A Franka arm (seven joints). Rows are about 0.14 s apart.
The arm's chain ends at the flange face. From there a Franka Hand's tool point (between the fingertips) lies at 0.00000 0.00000 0.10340 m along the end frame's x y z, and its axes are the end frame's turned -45 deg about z.
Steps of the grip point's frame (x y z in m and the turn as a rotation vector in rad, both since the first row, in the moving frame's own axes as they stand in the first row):
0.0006, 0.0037, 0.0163, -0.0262, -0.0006, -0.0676
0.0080, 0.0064, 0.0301, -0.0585, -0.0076, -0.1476
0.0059, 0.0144, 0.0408, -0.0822, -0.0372, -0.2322
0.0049, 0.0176, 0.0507, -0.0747, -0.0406, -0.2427
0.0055, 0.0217, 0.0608, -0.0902, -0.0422, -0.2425
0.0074, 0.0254, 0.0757, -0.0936, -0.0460, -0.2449
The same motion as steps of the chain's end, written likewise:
0.0011, 0.0003, 0.0163, -0.0190, 0.0181, -0.0676
0.0061, -0.0057, 0.0303, -0.0467, 0.0360, -0.1476
0.0101, -0.0022, 0.0412, -0.0844, 0.0318, -0.2322
0.0124, 0.0009, 0.0511, -0.0815, 0.0241, -0.2427
0.0146, 0.0023, 0.0613, -0.0936, 0.0339, -0.2425
0.0185, 0.0031, 0.0763, -0.0987, 0.0337, -0.2449

